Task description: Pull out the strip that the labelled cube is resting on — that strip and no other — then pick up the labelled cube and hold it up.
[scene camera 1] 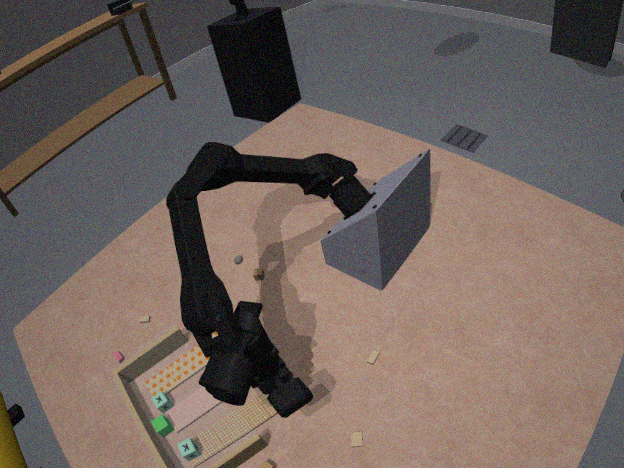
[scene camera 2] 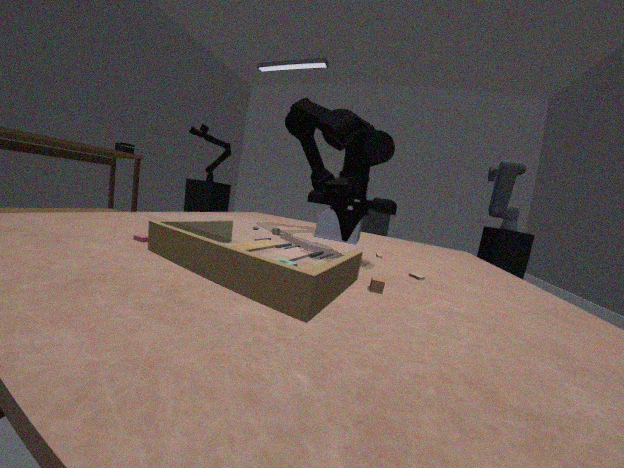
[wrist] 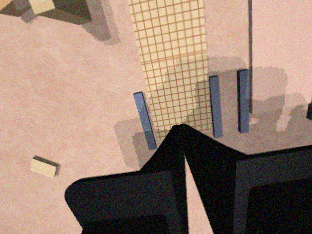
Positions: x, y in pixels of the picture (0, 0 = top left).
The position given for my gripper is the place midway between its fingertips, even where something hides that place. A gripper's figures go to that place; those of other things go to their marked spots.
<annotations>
My gripper (scene camera 1: 277, 387) is 0.76 m from the lens. A grid strip (scene camera 1: 259, 410) is 0.80 m from the lens.
</annotations>
